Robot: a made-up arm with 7 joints. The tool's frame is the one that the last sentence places.
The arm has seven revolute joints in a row. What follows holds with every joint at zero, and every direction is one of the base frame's.
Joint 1 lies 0.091 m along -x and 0.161 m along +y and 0.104 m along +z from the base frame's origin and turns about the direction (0.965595, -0.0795, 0.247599), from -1.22 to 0.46 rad.
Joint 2 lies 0.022 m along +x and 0.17 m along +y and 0.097 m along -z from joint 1 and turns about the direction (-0.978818, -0.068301, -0.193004), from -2.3 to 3.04 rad.
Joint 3 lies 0.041 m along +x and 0.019 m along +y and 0.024 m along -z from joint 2 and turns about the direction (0.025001, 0.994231, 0.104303), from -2.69 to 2.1 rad.
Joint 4 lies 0.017 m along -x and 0.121 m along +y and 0.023 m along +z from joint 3 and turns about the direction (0.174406, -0.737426, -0.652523), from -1.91 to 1.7 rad.
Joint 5 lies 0.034 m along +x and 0.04 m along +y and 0.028 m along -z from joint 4 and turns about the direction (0.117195, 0.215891, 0.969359), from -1.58 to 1.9 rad.
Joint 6 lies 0.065 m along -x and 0.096 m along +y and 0.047 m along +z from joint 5 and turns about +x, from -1.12 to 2.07 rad.
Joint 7 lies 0.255 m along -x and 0.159 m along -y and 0.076 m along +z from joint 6 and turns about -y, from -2.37 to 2.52 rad.
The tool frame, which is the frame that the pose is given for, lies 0.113 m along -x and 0.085 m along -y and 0.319 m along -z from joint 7; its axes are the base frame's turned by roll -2.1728, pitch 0.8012 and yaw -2.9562 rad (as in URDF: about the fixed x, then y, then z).
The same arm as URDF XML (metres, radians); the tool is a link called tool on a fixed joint. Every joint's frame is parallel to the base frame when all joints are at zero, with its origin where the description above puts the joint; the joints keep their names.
<robot name="arm">
<joint name="tool_fixed" type="fixed"><parent link="link7"/><child link="tool"/><origin xyz="-0.113 -0.085 -0.319" rpy="-2.1728 0.8012 -2.9562"/></joint>
<joint name="joint 7" type="revolute"><parent link="link6"/><child link="link7"/><origin xyz="-0.255 -0.159 0.076" rpy="0 0 0"/><axis xyz="0 -1 0"/><limit lower="-2.37" upper="2.52"/></joint>
<joint name="joint 6" type="revolute"><parent link="link5"/><child link="link6"/><origin xyz="-0.065 0.096 0.047" rpy="0 0 0"/><axis xyz="1 0 0"/><limit lower="-1.12" upper="2.07"/></joint>
<joint name="joint 5" type="revolute"><parent link="link4"/><child link="link5"/><origin xyz="0.034 0.04 -0.028" rpy="0 0 0"/><axis xyz="0.117195 0.215891 0.969359"/><limit lower="-1.58" upper="1.9"/></joint>
<joint name="joint 4" type="revolute"><parent link="link3"/><child link="link4"/><origin xyz="-0.017 0.121 0.023" rpy="0 0 0"/><axis xyz="0.174406 -0.737426 -0.652523"/><limit lower="-1.91" upper="1.7"/></joint>
<joint name="joint 3" type="revolute"><parent link="link2"/><child link="link3"/><origin xyz="0.041 0.019 -0.024" rpy="0 0 0"/><axis xyz="0.025001 0.994231 0.104303"/><limit lower="-2.69" upper="2.1"/></joint>
<joint name="joint 2" type="revolute"><parent link="link1"/><child link="link2"/><origin xyz="0.022 0.17 -0.097" rpy="0 0 0"/><axis xyz="-0.978818 -0.068301 -0.193004"/><limit lower="-2.3" upper="3.04"/></joint>
<joint name="joint 1" type="revolute"><parent link="base"/><child link="link1"/><origin xyz="-0.091 0.161 0.104" rpy="0 0 0"/><axis xyz="0.965595 -0.0795 0.247599"/><limit lower="-1.22" upper="0.46"/></joint>
<link name="base"/>
<link name="link1"/>
<link name="link2"/>
<link name="link3"/>
<link name="link4"/>
<link name="link5"/>
<link name="link6"/>
<link name="link7"/>
<link name="tool"/>
</robot>

